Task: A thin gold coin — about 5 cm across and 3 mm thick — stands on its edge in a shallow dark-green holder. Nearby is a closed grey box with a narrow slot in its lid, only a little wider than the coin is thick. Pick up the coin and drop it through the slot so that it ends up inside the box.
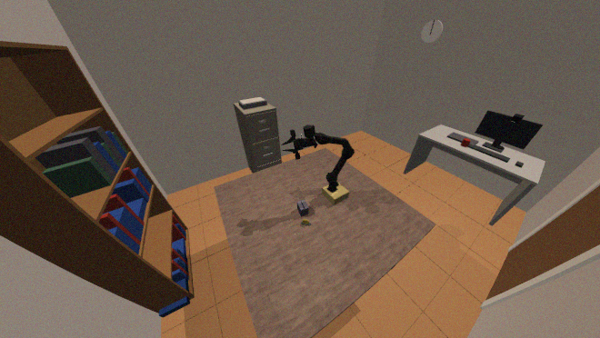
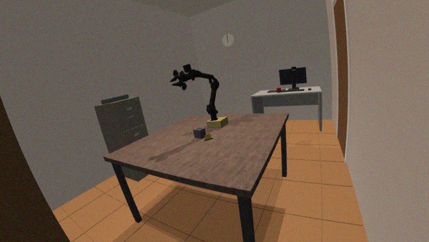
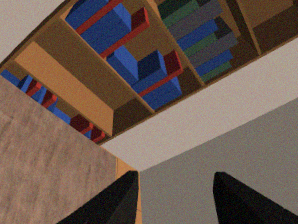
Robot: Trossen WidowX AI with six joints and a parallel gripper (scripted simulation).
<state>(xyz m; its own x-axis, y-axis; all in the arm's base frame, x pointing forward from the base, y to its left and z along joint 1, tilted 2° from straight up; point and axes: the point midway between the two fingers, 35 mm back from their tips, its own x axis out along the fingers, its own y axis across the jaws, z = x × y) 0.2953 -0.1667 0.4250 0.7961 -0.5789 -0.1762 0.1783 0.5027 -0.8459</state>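
The gold coin is 46 cm below my gripper tip, 27 cm to the left of it and 4 cm ahead of it.
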